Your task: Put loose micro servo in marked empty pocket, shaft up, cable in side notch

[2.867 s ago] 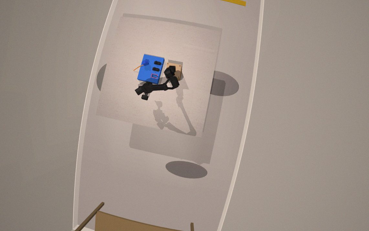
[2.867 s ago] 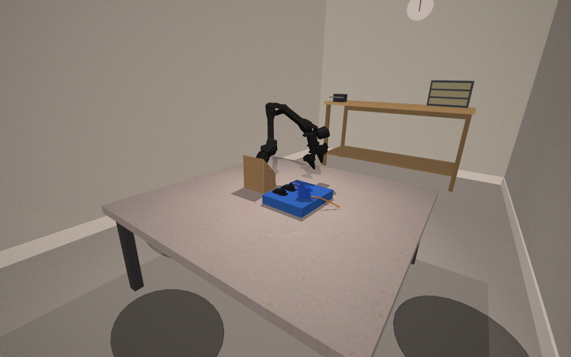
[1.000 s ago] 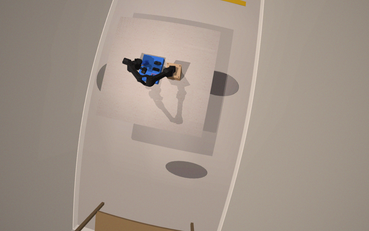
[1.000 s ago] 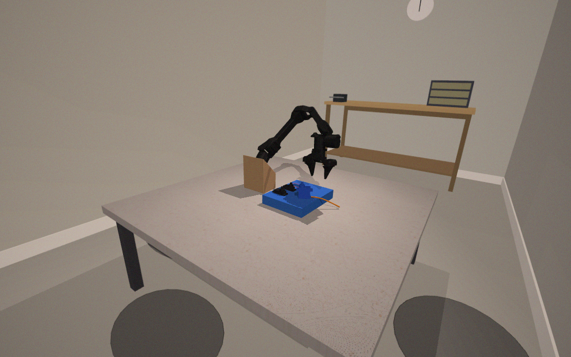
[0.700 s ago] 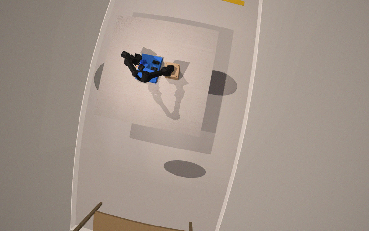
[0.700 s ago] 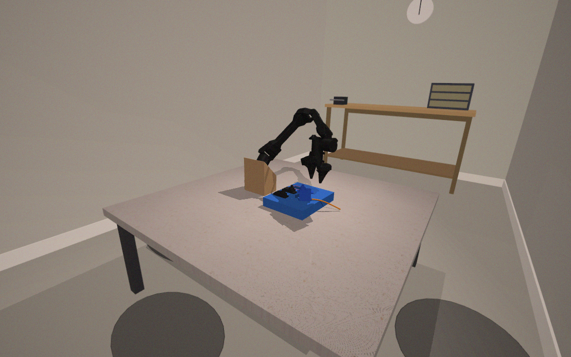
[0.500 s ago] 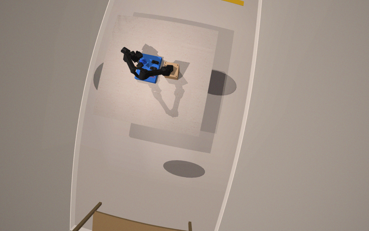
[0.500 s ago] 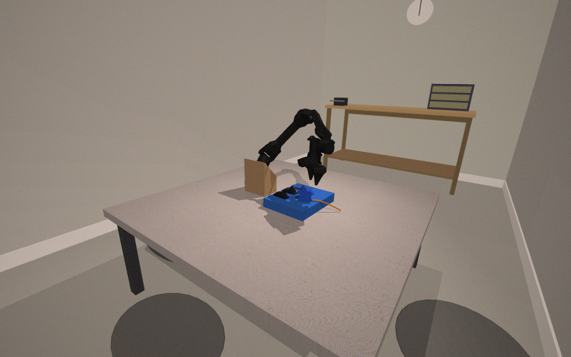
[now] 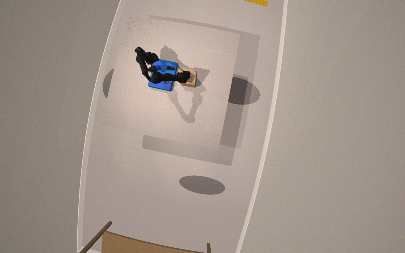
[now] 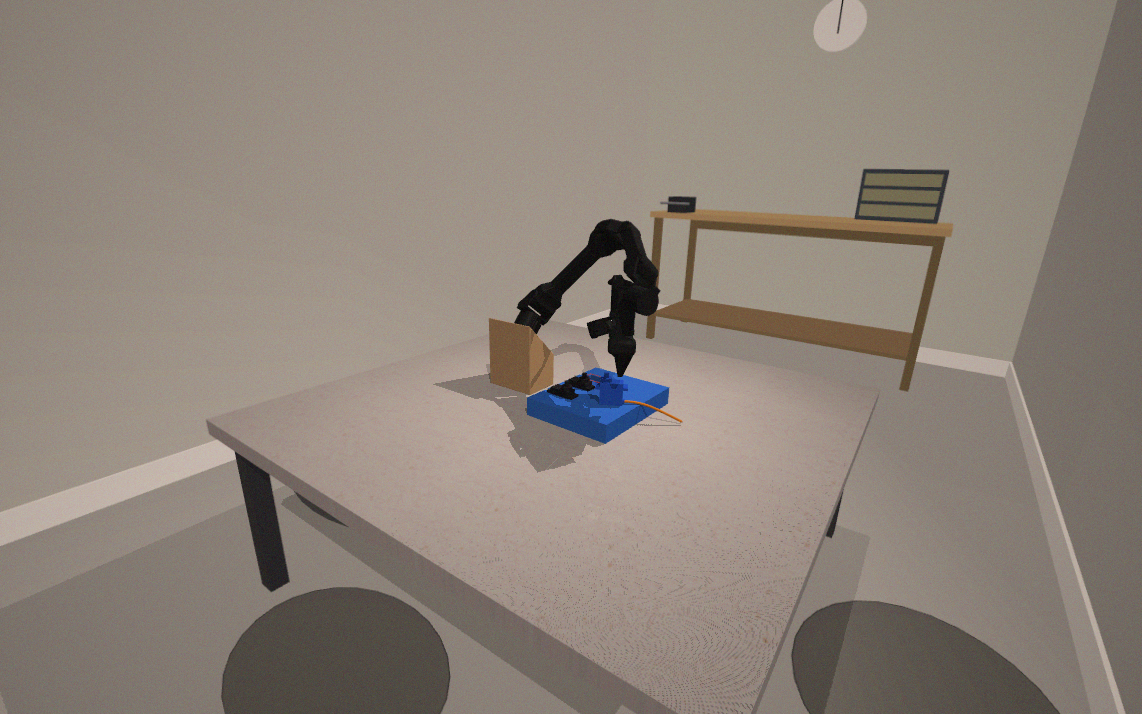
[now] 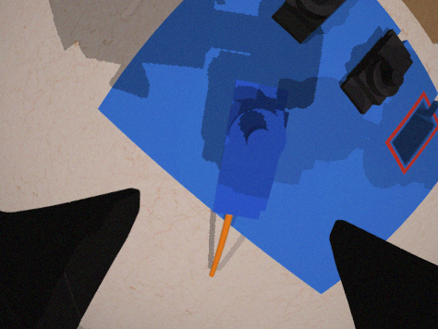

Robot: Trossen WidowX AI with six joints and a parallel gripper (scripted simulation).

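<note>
Right now my gripper tip is 11 cm above the blue deck, 4 cm to the right of it and 3 cm past it.
</note>
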